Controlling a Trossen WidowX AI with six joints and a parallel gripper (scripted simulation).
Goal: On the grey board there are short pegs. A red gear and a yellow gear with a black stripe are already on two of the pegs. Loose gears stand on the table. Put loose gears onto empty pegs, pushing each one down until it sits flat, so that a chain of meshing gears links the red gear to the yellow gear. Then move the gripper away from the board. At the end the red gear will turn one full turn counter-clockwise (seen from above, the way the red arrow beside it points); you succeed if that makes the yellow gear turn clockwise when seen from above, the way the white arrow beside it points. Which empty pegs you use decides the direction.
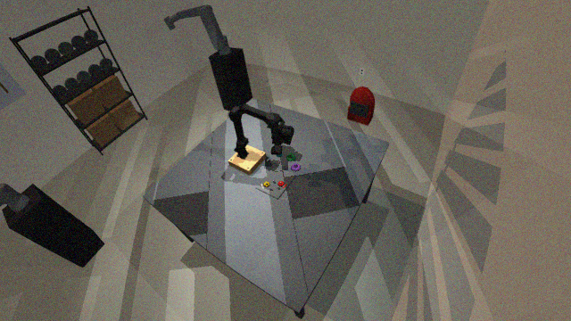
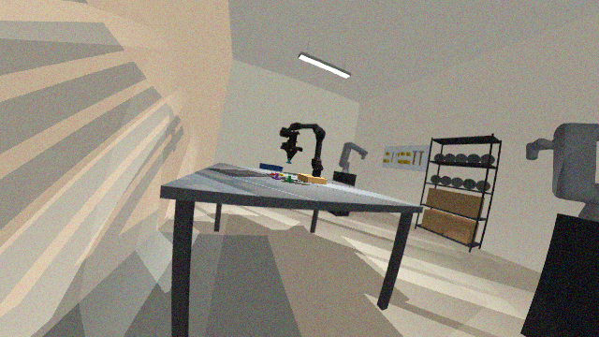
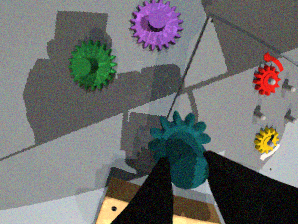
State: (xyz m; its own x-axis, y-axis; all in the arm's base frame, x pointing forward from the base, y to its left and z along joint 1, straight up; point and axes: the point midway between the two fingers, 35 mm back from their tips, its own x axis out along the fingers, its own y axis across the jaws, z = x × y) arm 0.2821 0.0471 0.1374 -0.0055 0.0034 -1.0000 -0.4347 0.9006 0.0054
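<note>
Now: the red gear 7 cm ahead of my gripper tip, 13 cm to the right of it and 13 cm below it. The rest, counted from my gripper tip: purple gear (9 cm ahead, 4 cm to the left, 13 cm below); teal gear (1 cm below); green gear (2 cm ahead, 10 cm to the left, 13 cm below).
</note>
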